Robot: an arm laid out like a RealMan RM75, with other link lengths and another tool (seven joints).
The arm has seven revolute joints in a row. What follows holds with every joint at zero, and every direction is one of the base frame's. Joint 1 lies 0.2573 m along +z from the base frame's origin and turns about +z. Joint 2 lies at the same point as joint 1 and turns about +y. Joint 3 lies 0.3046 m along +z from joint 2 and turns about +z. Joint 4 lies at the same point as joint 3 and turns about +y. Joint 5 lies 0.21 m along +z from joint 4 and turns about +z. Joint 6 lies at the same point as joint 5 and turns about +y. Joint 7 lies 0.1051 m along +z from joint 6 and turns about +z. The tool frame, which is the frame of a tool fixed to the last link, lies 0.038 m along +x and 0.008 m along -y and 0.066 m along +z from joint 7; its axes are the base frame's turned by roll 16.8, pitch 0 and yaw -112 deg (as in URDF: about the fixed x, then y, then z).
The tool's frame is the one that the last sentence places.
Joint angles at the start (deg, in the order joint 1, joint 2, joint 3, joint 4, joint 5, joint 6, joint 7):
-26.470, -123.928, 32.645, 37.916, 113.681, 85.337, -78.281
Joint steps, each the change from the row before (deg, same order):
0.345, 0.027, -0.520, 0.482, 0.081, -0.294, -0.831
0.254, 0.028, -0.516, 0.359, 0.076, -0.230, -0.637
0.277, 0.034, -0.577, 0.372, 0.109, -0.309, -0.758
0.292, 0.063, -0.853, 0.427, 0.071, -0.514, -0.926
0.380, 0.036, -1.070, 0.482, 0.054, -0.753, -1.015
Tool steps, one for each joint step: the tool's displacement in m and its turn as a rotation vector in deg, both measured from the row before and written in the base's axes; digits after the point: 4 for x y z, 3 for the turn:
-0.0041, 0.0004, 0.0033, 0.479, -0.068, 1.245
-0.0034, 0.0004, 0.0029, 0.448, -0.087, 1.017
-0.0040, 0.0005, 0.0032, 0.481, -0.099, 1.213
-0.0052, 0.0011, 0.0046, 0.816, -0.154, 1.618
-0.0067, 0.0011, 0.0055, 1.119, -0.171, 2.028

